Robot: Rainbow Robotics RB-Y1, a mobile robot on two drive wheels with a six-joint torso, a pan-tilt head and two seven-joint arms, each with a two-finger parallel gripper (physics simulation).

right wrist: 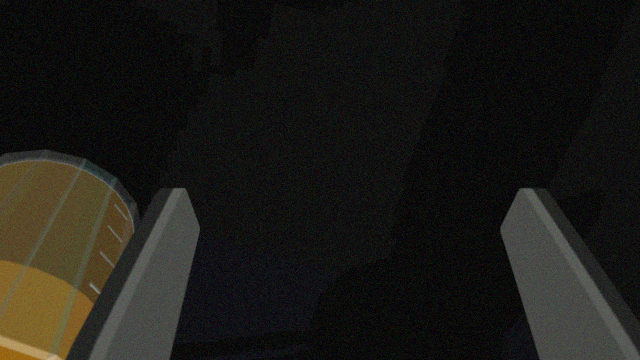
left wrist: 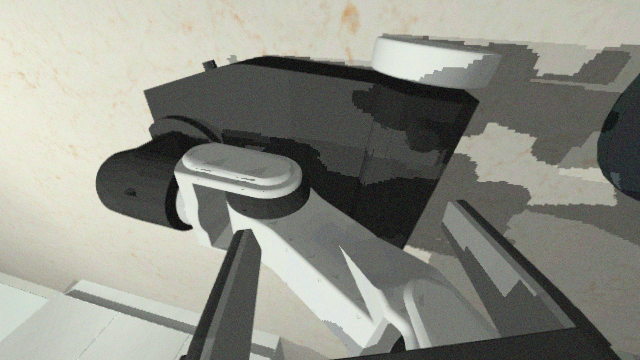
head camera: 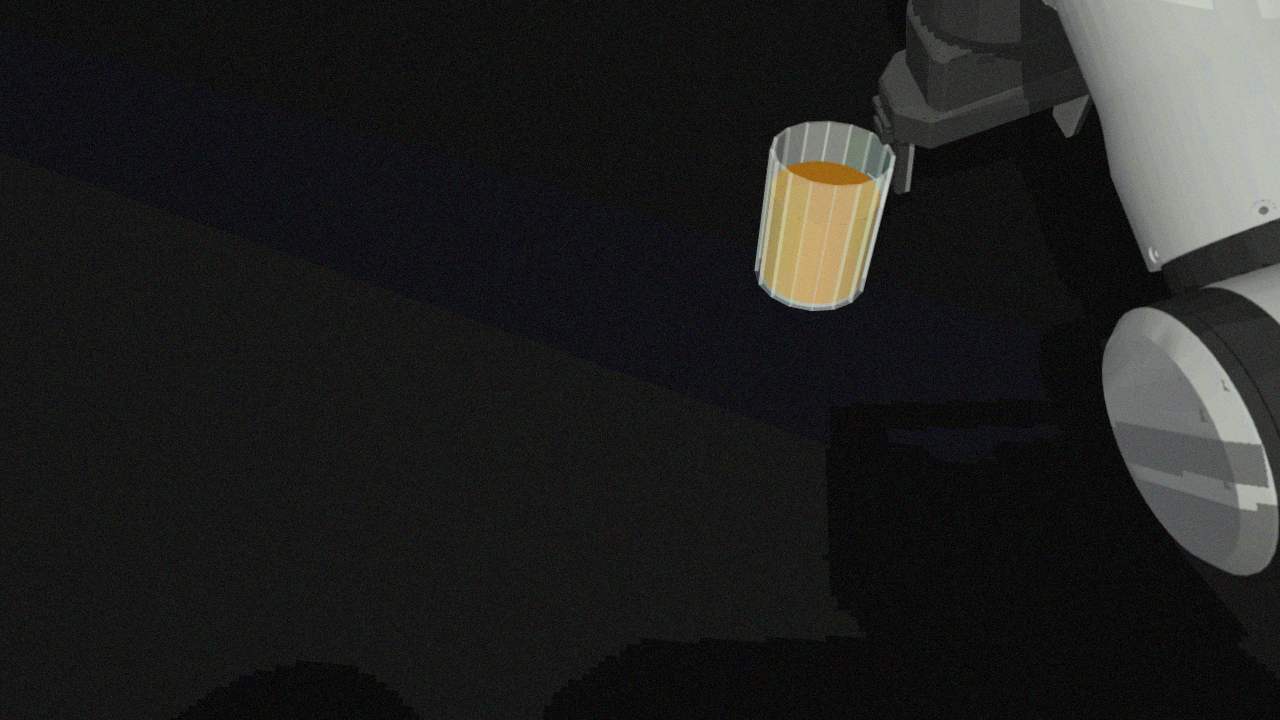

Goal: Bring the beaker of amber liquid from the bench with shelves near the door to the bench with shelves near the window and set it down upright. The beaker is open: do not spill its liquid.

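Note:
The beaker of amber liquid stands upright on the dark bench top. In the right wrist view it is at the left edge, partly cut off and partly hidden by a finger. My right gripper is open and empty. The beaker is outside its fingers, close beside one of them; whether they touch cannot be told. My left gripper is open and empty, away from the beaker.
In the left wrist view, the robot's dark base with a white wheel shows above the pale floor. A dark rounded object is at the right edge, and white furniture at the lower left.

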